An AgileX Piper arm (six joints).
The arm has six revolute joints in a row. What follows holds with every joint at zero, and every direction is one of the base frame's. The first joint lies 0.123 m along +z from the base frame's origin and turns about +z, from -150 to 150 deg. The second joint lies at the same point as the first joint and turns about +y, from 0 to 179.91 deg. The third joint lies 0.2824 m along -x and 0.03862 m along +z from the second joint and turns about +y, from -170 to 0 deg. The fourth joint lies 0.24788 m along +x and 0.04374 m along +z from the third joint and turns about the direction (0.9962, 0, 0.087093), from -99.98 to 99.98 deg. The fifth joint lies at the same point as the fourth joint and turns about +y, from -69.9 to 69.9 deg. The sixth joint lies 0.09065 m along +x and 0.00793 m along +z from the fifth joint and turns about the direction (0.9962, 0, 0.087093), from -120 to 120 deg. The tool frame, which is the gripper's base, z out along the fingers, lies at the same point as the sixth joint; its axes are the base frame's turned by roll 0, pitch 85 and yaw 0 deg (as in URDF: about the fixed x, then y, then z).
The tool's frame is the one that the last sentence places.
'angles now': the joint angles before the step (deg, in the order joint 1, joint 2, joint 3, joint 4, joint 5, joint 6). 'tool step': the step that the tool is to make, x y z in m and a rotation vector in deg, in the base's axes. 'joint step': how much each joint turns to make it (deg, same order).
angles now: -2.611 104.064 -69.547 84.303 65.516 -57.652
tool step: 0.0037 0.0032 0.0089 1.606 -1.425 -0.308
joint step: 0.478 -0.002 -1.440 1.802 0.119 0.082
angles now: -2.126 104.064 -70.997 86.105 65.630 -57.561
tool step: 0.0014 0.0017 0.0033 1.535 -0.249 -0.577
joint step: 0.251 0.005 -0.245 1.730 -0.006 0.050
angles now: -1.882 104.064 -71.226 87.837 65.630 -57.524
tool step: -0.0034 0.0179 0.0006 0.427 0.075 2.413
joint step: 2.775 -0.010 0.007 0.508 -0.119 0.094
